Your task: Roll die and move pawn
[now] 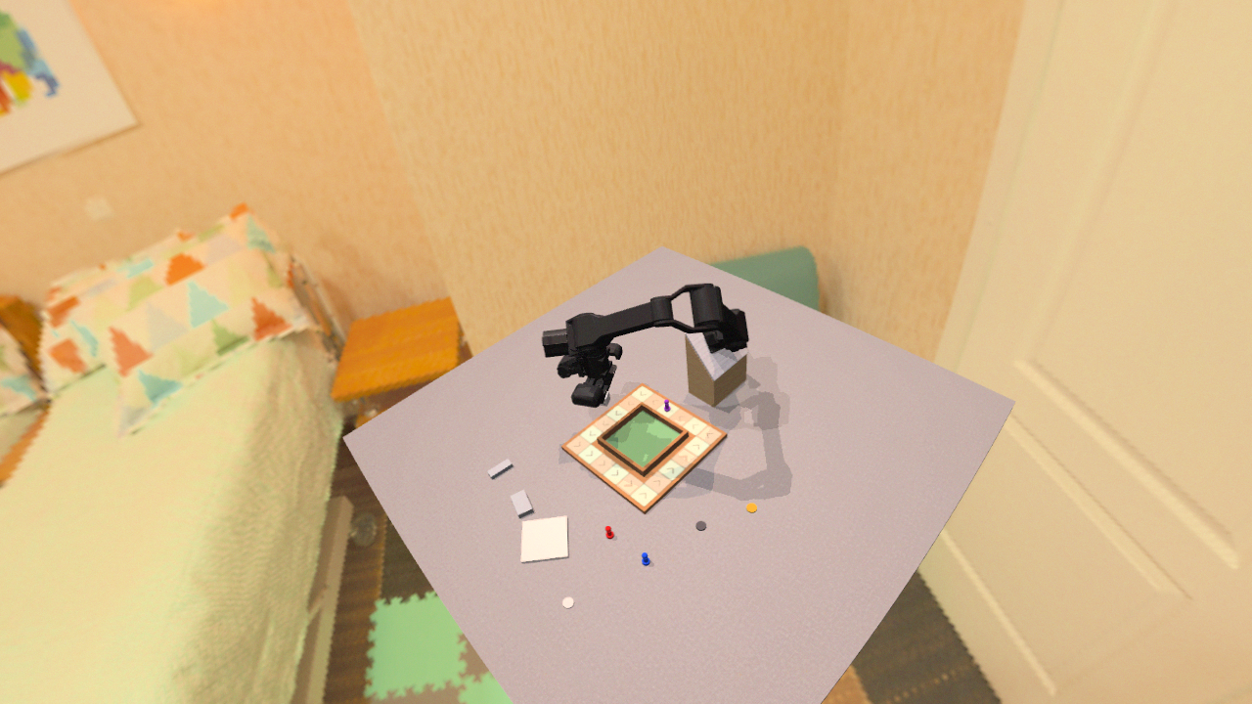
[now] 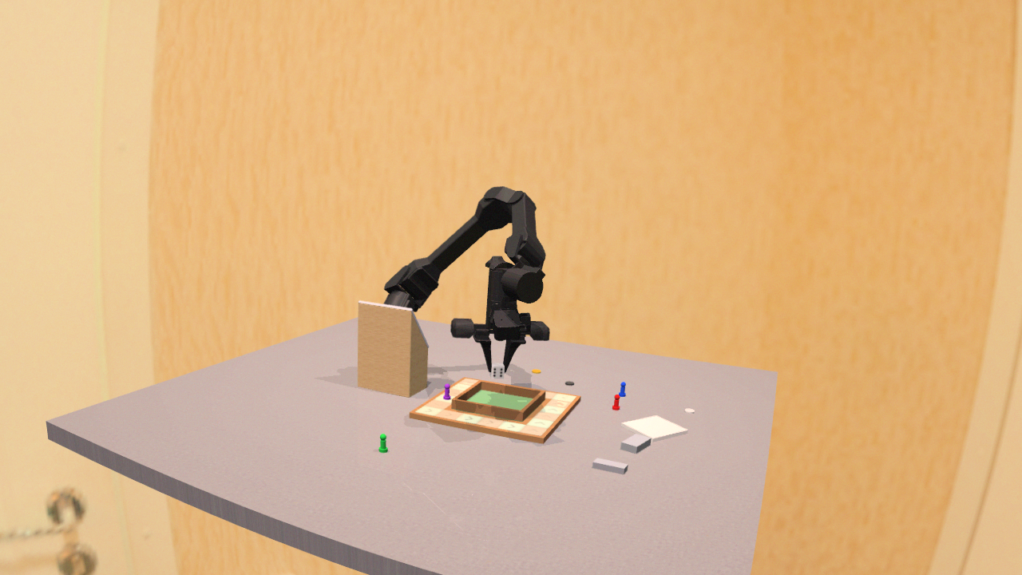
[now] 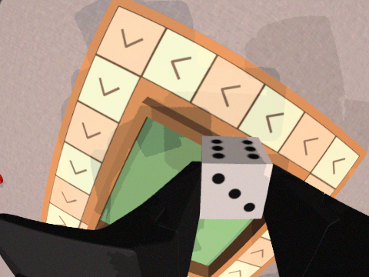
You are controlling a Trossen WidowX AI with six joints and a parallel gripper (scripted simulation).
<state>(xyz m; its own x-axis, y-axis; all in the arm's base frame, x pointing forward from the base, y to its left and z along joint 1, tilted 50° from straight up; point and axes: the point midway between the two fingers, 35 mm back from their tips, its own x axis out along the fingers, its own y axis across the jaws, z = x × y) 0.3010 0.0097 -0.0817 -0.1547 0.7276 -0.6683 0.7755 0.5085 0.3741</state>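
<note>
The purple pawn is 15 cm behind my gripper tip, 5 cm to the left of it and 9 cm below it. Also, from my gripper tip: white die (right at my gripper tip); then green dice tray (4 cm behind, 9 cm to the left, 11 cm below); then green pawn (9 cm behind, 25 cm to the right, 10 cm below).
</note>
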